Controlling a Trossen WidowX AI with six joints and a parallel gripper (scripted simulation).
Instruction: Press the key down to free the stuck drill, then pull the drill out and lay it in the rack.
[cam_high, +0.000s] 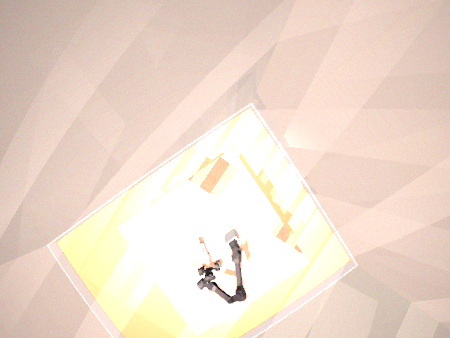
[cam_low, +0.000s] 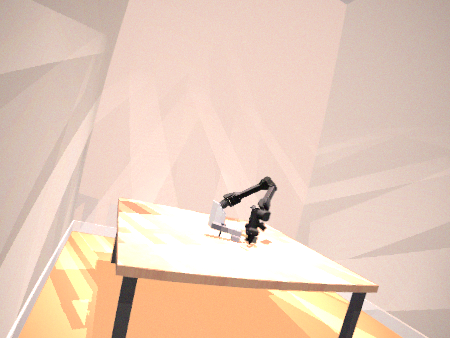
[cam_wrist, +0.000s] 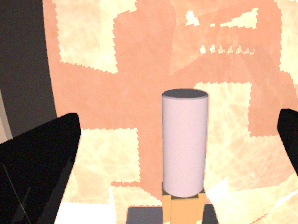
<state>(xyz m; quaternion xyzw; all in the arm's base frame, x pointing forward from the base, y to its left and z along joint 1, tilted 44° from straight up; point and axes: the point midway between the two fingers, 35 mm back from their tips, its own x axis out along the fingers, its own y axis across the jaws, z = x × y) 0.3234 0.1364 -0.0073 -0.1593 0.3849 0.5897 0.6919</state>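
The drill is 2 cm behind my gripper tip, 4 cm to the right of it and 4 cm above it.
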